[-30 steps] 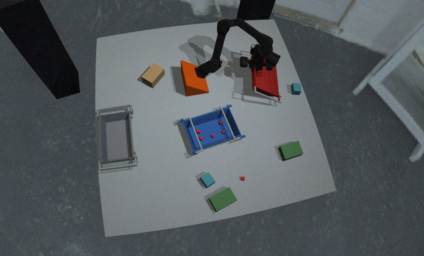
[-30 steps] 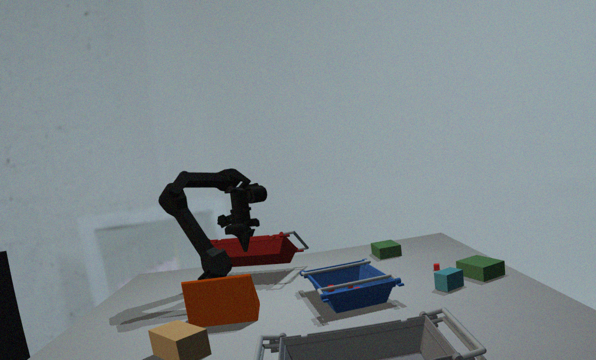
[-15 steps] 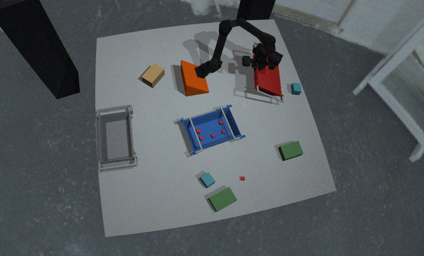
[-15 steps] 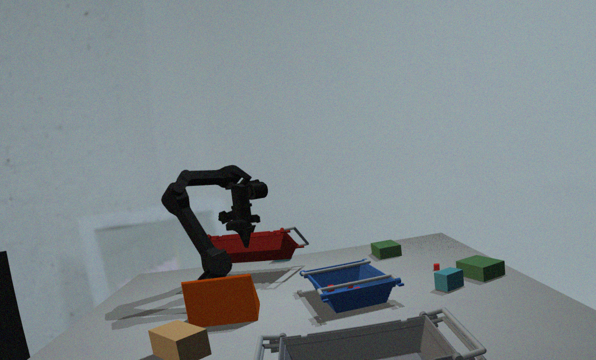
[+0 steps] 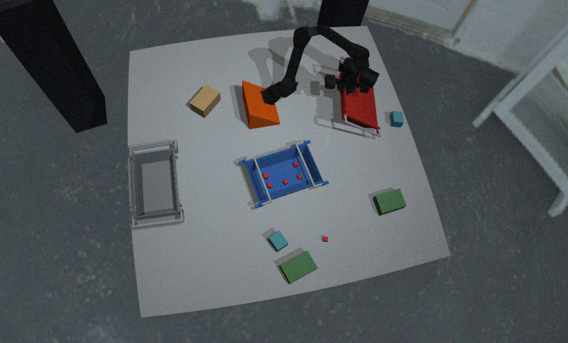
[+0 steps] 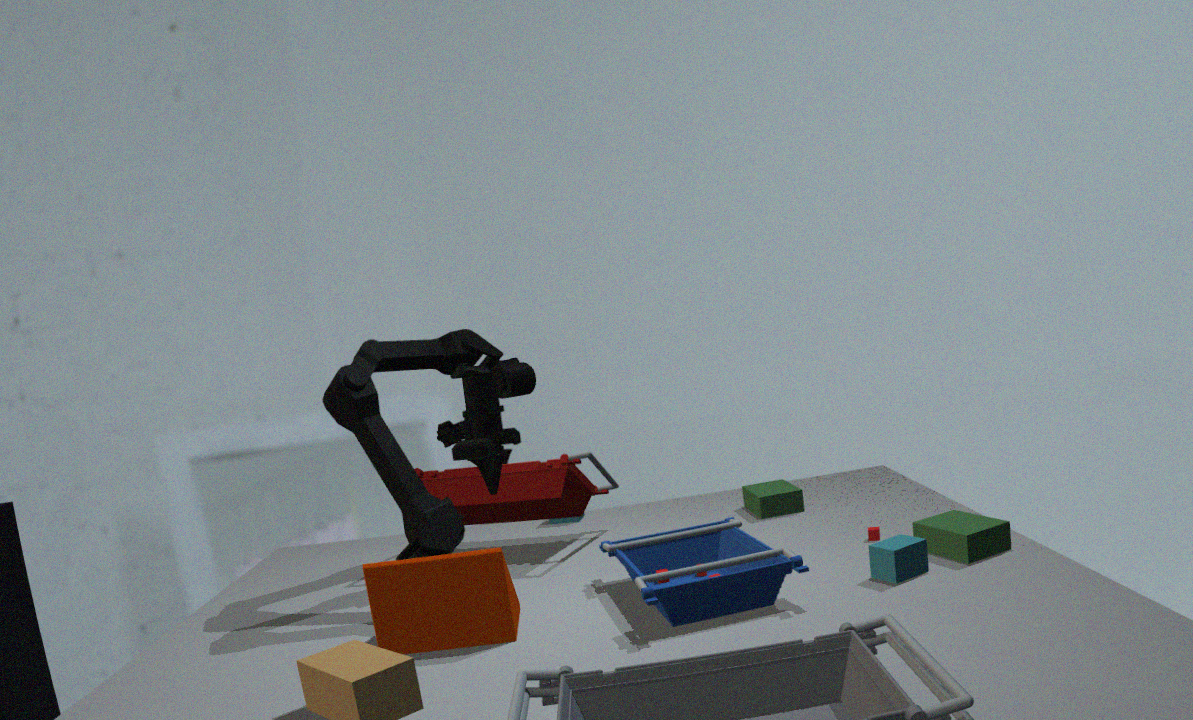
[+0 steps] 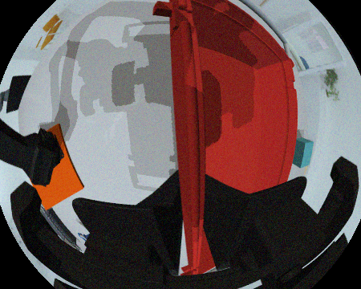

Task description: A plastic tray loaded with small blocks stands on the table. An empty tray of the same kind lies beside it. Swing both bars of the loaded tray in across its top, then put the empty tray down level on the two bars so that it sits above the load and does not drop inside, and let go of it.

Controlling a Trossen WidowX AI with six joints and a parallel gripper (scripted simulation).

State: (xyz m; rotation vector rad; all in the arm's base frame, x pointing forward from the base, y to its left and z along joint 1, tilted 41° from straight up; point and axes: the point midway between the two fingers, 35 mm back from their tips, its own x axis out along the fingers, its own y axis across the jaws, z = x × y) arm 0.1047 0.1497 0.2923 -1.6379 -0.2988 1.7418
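My gripper tip is 80 mm to the right of the red tray, 30 mm short of it and 10 mm above it. Also, from my gripper tip: red cube (550 mm ahead, 270 mm to the right, 110 mm below); tan block (570 mm to the right, 180 mm behind, 90 mm below).
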